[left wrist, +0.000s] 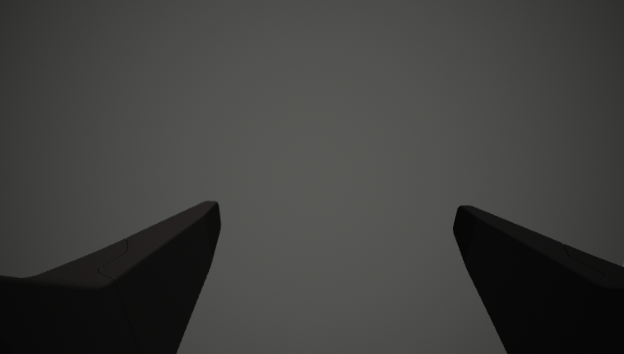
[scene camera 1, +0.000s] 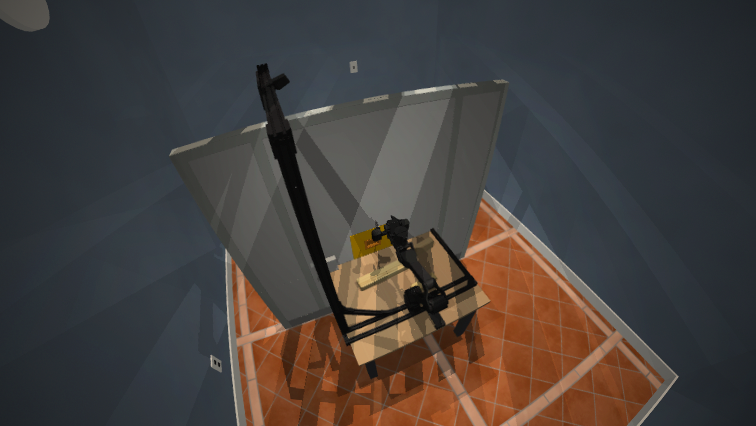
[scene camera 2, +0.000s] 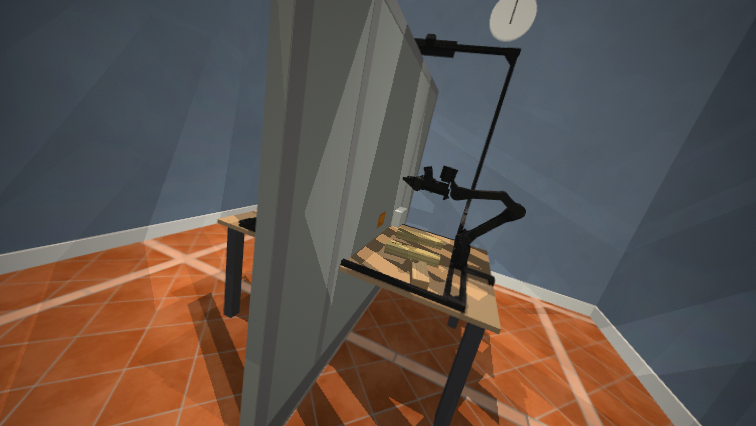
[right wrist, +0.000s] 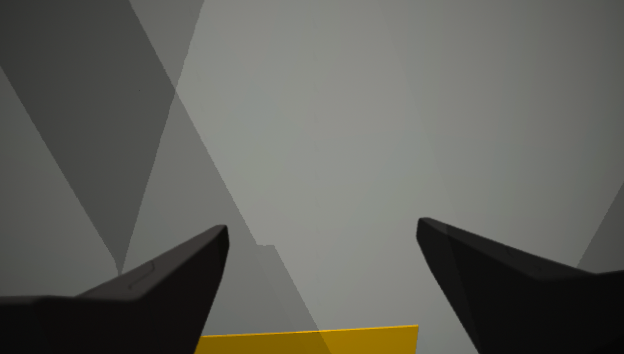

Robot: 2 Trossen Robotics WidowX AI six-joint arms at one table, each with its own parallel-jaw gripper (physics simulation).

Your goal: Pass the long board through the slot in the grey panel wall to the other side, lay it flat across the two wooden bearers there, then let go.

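Frame: origin at the left arm's base, x back, y left, z down, level; metres.
Where they show: left gripper, between the fingertips: (left wrist: 339,216) (scene camera 2: 404,177); right gripper, between the fingertips: (scene camera 1: 383,218) (right wrist: 324,231); left arm's base, origin of its link: (scene camera 2: 459,261); right arm's base, origin of its link: (scene camera 1: 413,307).
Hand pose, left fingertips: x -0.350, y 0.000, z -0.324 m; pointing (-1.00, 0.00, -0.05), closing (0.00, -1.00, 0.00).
Note:
Things, the pixels of their top centre, and the offset from my left fingertips. "*": a spot on its surface instead.
- long board, centre of its top: (scene camera 1: 384,271) dy -0.048, dx -0.311, dz +0.304 m
- slot, a spot on its surface: (scene camera 1: 372,243) * dy -0.035, dx -0.118, dz +0.277 m
- orange patch, a spot on its surface: (scene camera 2: 381,219) * dy -0.075, dx -0.092, dz +0.262 m
- wooden block, centre of its top: (scene camera 2: 419,269) dy +0.263, dx +0.205, dz +0.305 m
The long board (scene camera 1: 379,276) lies pale on the near table in scene camera 1, partly hidden by the right arm. The grey panel wall (scene camera 1: 328,185) (scene camera 2: 328,211) stands beyond it; a yellow panel (scene camera 1: 359,246) (right wrist: 370,342) on it surrounds what looks like the slot (scene camera 1: 372,243). My right gripper (scene camera 1: 385,224) (right wrist: 324,231) is open and empty, raised above the table and facing the wall. In scene camera 2 two pale bearers (scene camera 2: 412,251) (scene camera 2: 421,237) lie on the other table. My left gripper (scene camera 2: 406,180) (left wrist: 339,216) is open and empty, high above them, facing the wall.
An orange patch (scene camera 2: 381,219) shows low on the wall in scene camera 2. A wooden block (scene camera 2: 420,274) lies near the bearers, another block (scene camera 1: 423,243) near the wall in scene camera 1. Black frame bars edge both tables, with tall posts (scene camera 1: 302,211) (scene camera 2: 489,142).

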